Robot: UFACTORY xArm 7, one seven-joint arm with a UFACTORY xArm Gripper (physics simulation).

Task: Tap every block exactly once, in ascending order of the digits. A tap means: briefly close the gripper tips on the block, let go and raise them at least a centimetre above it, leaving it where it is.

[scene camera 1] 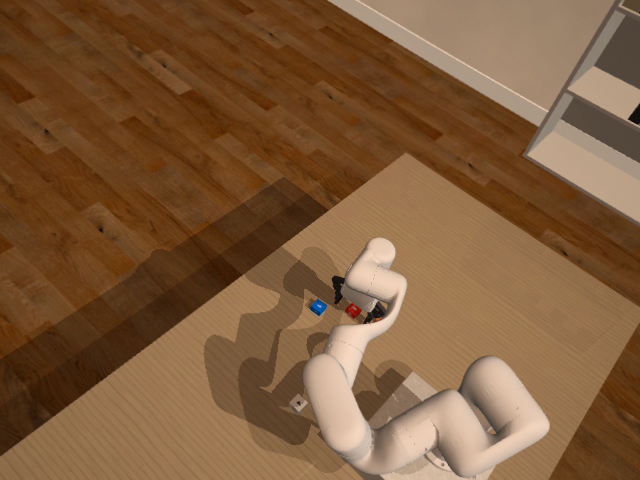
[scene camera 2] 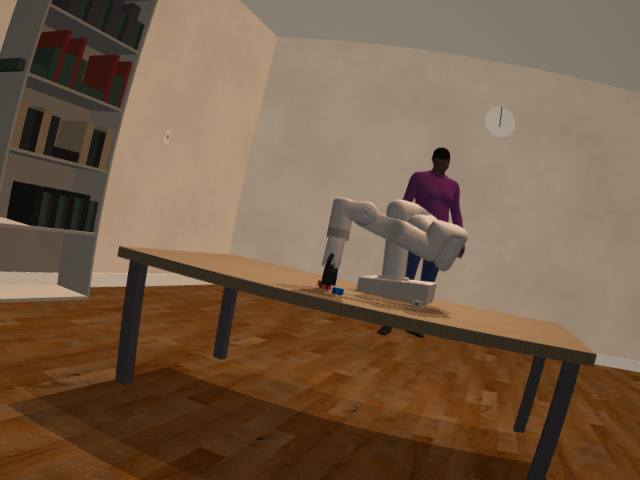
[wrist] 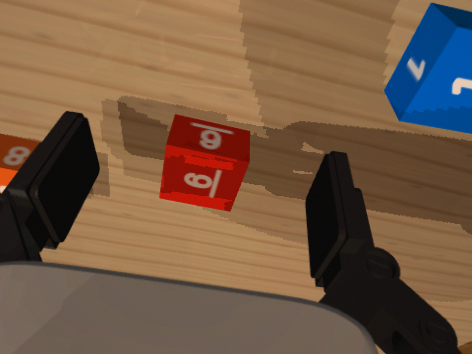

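Observation:
A red block [scene camera 1: 353,311] [wrist: 204,170] shows an underlined digit that looks like a 6. My gripper [scene camera 1: 352,308] [scene camera 2: 327,285] [wrist: 205,158] is open and low over the table, with one finger on each side of the red block and gaps to both. A blue block [scene camera 1: 317,307] [scene camera 2: 338,291] [wrist: 440,75] with a 1 lies beyond the right finger in the wrist view. An orange block [scene camera 1: 378,319] [wrist: 19,155] with an 8 is partly hidden behind the left finger. A white block [scene camera 1: 298,403] [scene camera 2: 416,303] lies farther off; its digit is too small to read.
The blocks rest on a wooden table [scene camera 1: 444,222] [scene camera 2: 206,266]. The arm's pale base plate [scene camera 1: 413,384] [scene camera 2: 392,287] stands near the white block. A person [scene camera 2: 436,193] stands behind the table, and a bookshelf [scene camera 2: 77,262] is off to the side.

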